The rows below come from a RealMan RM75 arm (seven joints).
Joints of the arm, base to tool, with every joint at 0 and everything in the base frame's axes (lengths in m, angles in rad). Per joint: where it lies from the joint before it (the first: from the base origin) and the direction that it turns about. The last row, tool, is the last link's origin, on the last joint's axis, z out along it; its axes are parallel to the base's.
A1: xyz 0.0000 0.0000 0.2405 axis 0 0 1
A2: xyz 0.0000 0.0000 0.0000 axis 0 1 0
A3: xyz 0.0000 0.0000 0.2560 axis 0 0 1
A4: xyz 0.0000 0.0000 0.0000 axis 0 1 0
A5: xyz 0.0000 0.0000 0.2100 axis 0 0 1
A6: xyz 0.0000 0.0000 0.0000 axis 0 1 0
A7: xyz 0.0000 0.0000 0.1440 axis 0 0 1
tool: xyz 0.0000 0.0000 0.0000
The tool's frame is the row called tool.
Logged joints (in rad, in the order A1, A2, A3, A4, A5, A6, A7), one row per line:
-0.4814 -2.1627 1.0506 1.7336 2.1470 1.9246 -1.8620
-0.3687 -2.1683 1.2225 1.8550 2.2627 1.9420 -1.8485
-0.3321 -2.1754 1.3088 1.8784 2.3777 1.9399 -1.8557
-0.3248 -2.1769 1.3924 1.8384 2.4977 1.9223 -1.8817
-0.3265 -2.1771 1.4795 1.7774 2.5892 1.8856 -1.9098
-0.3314 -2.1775 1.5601 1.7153 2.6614 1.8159 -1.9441
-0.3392 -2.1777 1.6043 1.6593 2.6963 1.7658 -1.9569
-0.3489 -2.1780 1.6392 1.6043 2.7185 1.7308 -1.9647
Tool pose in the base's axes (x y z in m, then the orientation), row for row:
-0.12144 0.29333 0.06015 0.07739 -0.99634 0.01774 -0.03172
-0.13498 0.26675 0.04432 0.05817 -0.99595 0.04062 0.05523
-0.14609 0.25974 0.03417 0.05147 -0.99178 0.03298 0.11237
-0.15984 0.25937 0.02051 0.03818 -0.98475 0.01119 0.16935
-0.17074 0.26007 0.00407 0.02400 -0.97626 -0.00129 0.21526
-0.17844 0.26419 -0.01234 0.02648 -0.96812 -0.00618 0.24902
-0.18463 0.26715 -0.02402 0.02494 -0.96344 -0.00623 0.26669
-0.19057 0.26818 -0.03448 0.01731 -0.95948 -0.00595 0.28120
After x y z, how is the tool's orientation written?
As a quaternion, w x y z.
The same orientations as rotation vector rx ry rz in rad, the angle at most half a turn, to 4 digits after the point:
-2.9847 0.0531 -0.0950
-3.0180 0.1231 0.1674
-3.0176 0.1003 0.3419
-3.0207 0.0343 0.5195
-3.0210 -0.0040 0.6661
-2.9912 -0.0191 0.7694
-2.9796 -0.0193 0.8248
-2.9815 -0.0185 0.8738

